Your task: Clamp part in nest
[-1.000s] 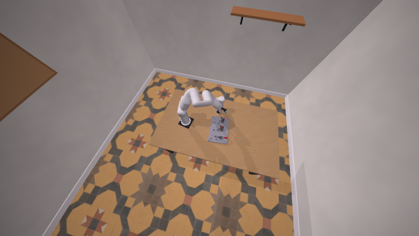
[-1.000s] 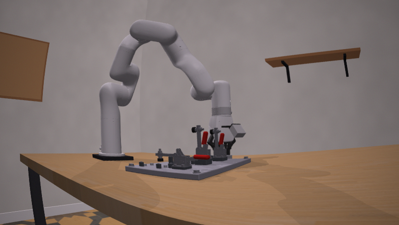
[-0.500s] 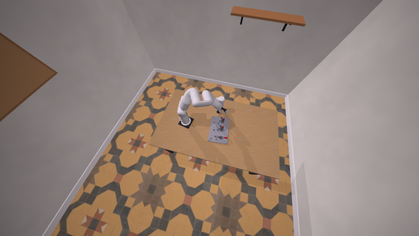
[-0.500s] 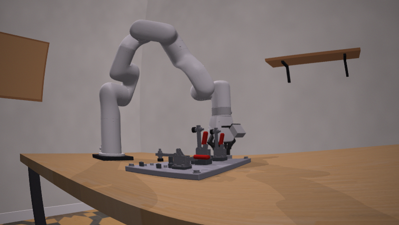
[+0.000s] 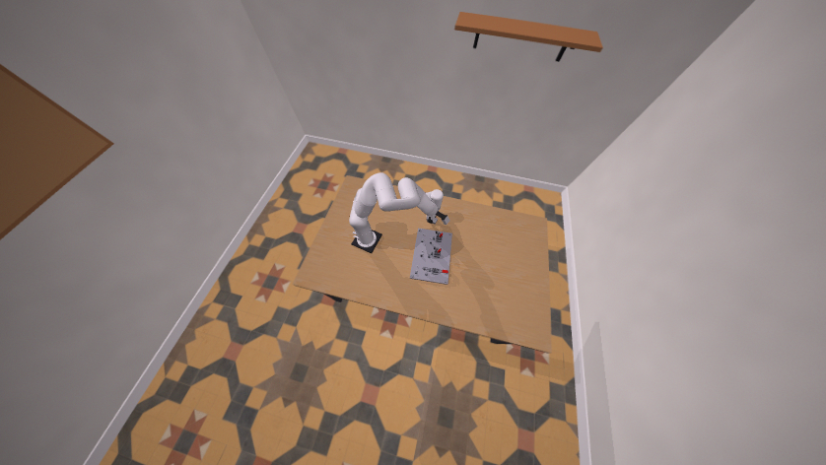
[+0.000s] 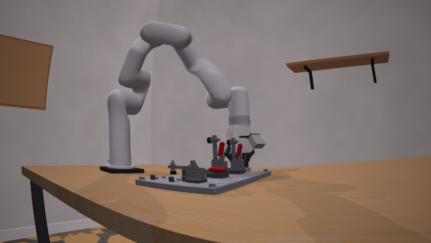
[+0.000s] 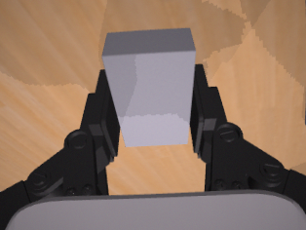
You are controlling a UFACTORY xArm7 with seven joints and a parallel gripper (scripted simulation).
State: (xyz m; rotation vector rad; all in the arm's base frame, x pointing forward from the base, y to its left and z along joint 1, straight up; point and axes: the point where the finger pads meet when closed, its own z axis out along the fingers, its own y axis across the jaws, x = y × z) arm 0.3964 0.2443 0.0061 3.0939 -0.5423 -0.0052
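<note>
The grey fixture plate lies 260 mm to the right of my hand, 40 mm ahead of it and 10 mm below it. Round my hand: toggle clamp: 370 mm to the right, 80 mm ahead, 20 mm above; then part: 10 mm below.
</note>
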